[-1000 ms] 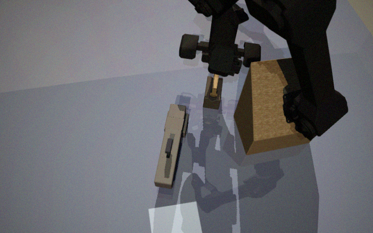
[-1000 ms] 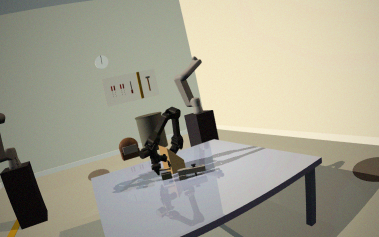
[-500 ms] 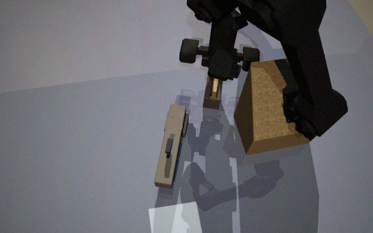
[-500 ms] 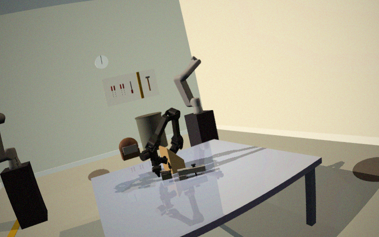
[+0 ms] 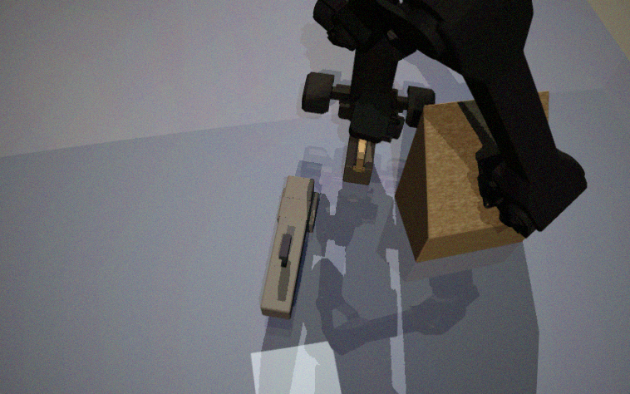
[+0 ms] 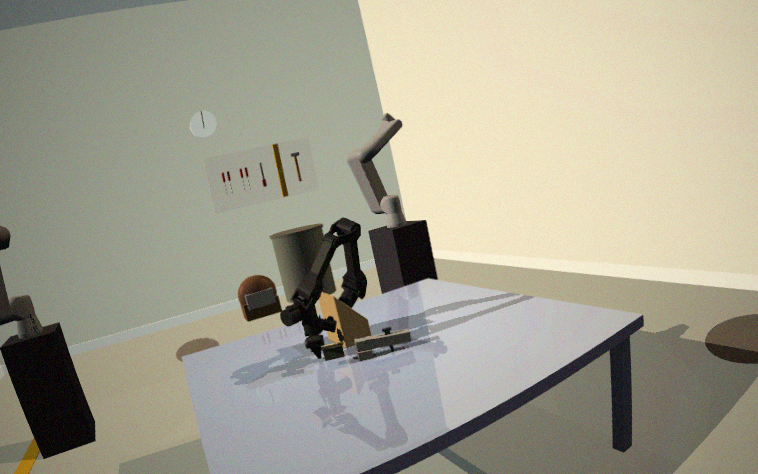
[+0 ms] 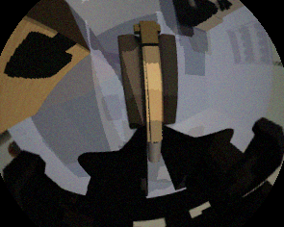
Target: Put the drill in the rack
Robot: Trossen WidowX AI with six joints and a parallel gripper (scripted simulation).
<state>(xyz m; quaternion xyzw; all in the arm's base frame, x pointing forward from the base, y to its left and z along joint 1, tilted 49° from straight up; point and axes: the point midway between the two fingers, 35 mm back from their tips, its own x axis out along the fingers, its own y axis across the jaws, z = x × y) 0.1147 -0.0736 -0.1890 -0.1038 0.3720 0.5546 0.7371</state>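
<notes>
Now: gripper tip 40 mm to the right of the drill, 30 mm below it and 20 mm short of it. From my gripper tip the other things lie so: dark key (180 mm to the left, 170 mm ahead, 40 mm above); rack (50 mm to the left, 20 mm ahead, 10 mm above).
</notes>
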